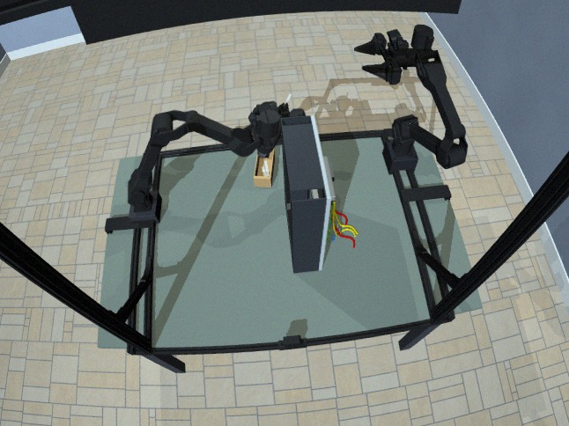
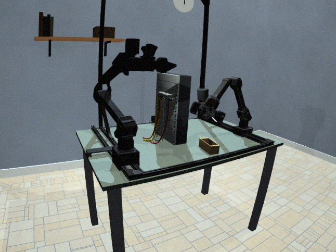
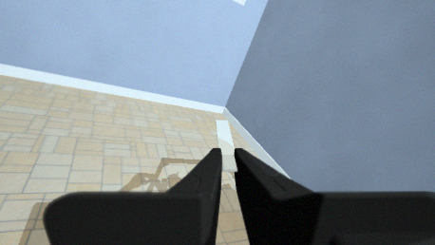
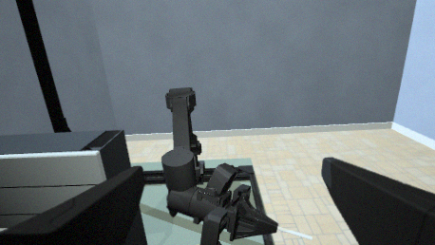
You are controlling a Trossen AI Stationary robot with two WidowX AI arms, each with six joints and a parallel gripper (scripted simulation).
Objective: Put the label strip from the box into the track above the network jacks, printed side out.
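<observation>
My left gripper is now 5 cm short of the blue-white label strip and 3 cm to the left of it. Also, from my left hand: box: 6 cm behind, 8 cm to the left, 21 cm below.
</observation>
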